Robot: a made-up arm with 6 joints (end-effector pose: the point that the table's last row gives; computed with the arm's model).
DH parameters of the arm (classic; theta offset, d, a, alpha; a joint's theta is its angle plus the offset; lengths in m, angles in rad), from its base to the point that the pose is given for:
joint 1: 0 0.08 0.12 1.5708
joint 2: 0 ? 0.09 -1.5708
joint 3: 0 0.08 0.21 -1.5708
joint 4: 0.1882 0 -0.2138 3.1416
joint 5: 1.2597 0 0.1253 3.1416
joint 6: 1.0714 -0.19 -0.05 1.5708
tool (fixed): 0 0.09 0 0
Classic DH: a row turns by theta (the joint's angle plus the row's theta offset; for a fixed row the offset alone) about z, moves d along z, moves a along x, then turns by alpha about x.
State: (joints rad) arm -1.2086 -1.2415 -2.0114 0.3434 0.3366 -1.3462
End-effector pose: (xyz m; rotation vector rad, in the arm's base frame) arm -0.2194 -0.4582 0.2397 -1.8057 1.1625 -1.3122
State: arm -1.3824 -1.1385 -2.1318 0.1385 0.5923 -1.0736
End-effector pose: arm -0.2280 -0.3638 0.2017 -1.9626 1.2907 -1.2666
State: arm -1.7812 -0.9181 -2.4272 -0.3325 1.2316 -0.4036
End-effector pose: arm -0.2397 -0.1557 0.0201 -2.1335 1.8125 -0.9189
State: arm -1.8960 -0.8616 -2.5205 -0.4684 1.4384 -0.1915
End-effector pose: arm -0.2465 -0.0875 -0.0411 -2.0908 2.0004 -0.7577
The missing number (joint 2, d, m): 0.46
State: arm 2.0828 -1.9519 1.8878 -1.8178 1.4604 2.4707
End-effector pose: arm 0.3725 0.0030 -0.0649 0.3731 2.4793 1.4739
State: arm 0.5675 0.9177 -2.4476 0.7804 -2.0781 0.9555
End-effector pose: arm 0.2299 -0.2599 0.0470 -1.5466 -1.4622 -1.8872
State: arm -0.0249 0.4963 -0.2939 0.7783 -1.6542 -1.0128
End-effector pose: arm 0.2048 -0.7040 0.3587 0.2606 0.9136 -0.1982
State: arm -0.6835 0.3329 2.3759 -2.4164 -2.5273 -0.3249
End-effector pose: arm -0.0027 -0.1065 0.1571 -0.1948 -0.1741 1.7087
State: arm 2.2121 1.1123 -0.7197 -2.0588 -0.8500 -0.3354
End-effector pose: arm 0.4124 0.5658 0.0820 1.9616 -1.1963 0.1178
